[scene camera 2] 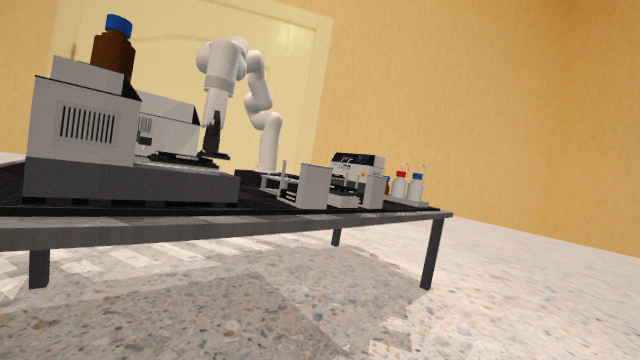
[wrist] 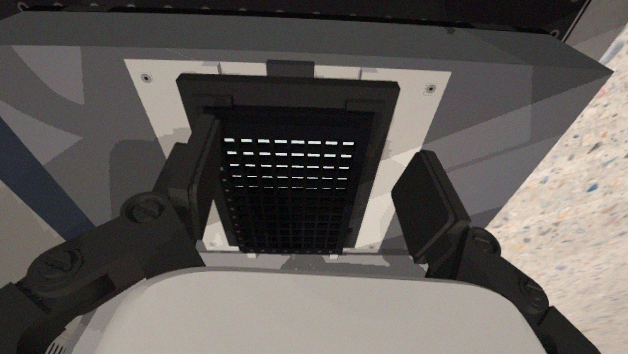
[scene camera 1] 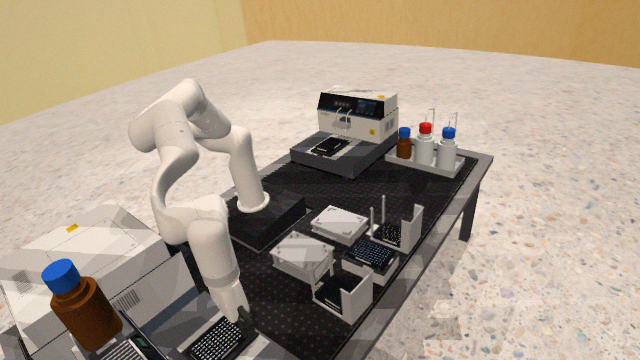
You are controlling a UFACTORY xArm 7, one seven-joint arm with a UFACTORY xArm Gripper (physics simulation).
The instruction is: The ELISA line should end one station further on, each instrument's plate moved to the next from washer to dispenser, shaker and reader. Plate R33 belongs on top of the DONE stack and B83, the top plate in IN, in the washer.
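Places are measured from the arm's base along level axes (x ahead, y left, z up), in metres.
Where they show: gripper, fingertip midpoint: [scene camera 2: 209, 151] [wrist: 317, 158] [scene camera 1: 238, 321]; arm's base, origin of the base link: [scene camera 2: 266, 172] [scene camera 1: 253, 202].
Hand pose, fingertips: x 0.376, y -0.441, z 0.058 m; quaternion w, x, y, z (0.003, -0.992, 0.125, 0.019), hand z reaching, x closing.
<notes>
Things, the pixels of their top centre, and the offset from my fingertips. "pt": a spot on its surface instead.
- black well plate, middle of its top: [wrist: 290, 205] [scene camera 1: 217, 340] [scene camera 2: 184, 155] dy -0.057, dx -0.018, dz -0.019 m
- black plate, middle of its top: [scene camera 1: 329, 143] dy +0.915, dx -0.330, dz -0.013 m
- rear instrument, surface spot: [scene camera 1: 382, 120] pt dy +1.080, dx -0.142, dz +0.067 m
- far rack, surface spot: [scene camera 1: 412, 227] pt dy +0.526, dx +0.215, dz -0.019 m
- dark plate, middle of its top: [scene camera 1: 370, 251] [scene camera 2: 336, 185] dy +0.402, dx +0.134, dz -0.048 m
- large white instrument, middle of its top: [scene camera 1: 76, 249] [scene camera 2: 134, 97] dy -0.148, dx -0.401, dz +0.154 m
- brown bottle, surface spot: [scene camera 1: 85, 310] [scene camera 2: 114, 44] pt dy -0.229, dx -0.093, dz +0.218 m
My gripper [scene camera 1: 245, 320] [scene camera 2: 214, 150] [wrist: 317, 158] is open, low over the instrument carrier at the table's near left. A black well plate [scene camera 1: 217, 340] [wrist: 295, 165] lies on this carrier, between the spread fingers in the wrist view. The left finger is close to its edge, and a wider gap shows on the right. Another black plate [scene camera 1: 330, 146] sits on the rear instrument [scene camera 1: 382, 120]. The near rack [scene camera 1: 357, 300] [scene camera 2: 316, 186] and far rack [scene camera 1: 412, 227] [scene camera 2: 374, 191] hold black plates. A dark plate [scene camera 1: 370, 254] rests on a white block between them. Plate and rack labels are unreadable.
A large white instrument [scene camera 1: 100, 240] [scene camera 2: 170, 132] stands left of the gripper. A brown bottle [scene camera 1: 85, 310] [scene camera 2: 114, 50] stands on the near instrument. Two white platforms [scene camera 1: 302, 250] [scene camera 1: 340, 220] stand beside the racks. A tray at the back holds three bottles.
</notes>
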